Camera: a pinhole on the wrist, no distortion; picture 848 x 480 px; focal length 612.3 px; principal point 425.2 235.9 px. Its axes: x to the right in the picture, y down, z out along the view. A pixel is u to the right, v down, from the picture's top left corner.
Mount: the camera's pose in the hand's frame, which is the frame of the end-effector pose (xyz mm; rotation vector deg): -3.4 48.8 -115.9 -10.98 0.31 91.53
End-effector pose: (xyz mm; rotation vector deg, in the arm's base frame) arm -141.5 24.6 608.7 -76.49 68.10 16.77
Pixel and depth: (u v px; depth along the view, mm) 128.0 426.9 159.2
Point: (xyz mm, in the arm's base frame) -142.1 90.6 660.3
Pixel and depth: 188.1 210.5 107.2
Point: -164.2 31.7 605.9
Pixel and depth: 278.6 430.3 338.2
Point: -105.0 274.2 677.5
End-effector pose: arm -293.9 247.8 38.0 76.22 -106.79 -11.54
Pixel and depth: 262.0 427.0 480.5
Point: -499.5 300.2 -316.0
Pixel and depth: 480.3 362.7 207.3
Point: -407.3 321.8 -1.9
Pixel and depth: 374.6 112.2 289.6
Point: -464.7 201.0 -33.6
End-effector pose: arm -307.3 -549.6 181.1 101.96 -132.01 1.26
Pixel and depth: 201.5 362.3 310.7
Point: -290.2 -490.1 -33.7
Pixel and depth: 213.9 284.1 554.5
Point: -287.3 -533.9 -286.6
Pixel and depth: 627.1 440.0 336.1
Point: -489.5 -376.8 -7.1
